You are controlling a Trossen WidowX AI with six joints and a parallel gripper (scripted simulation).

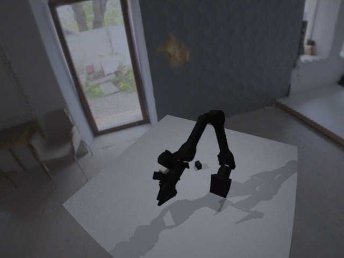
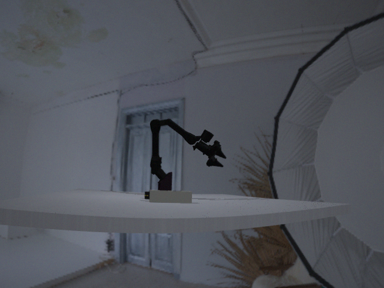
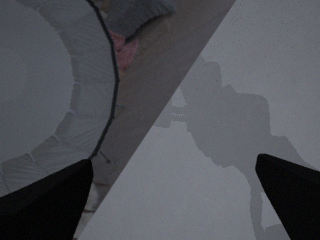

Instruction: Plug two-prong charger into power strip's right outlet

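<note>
The black two-prong charger is 5 cm ahead of my gripper tip, 48 cm to the right of it and 21 cm below it.
</note>
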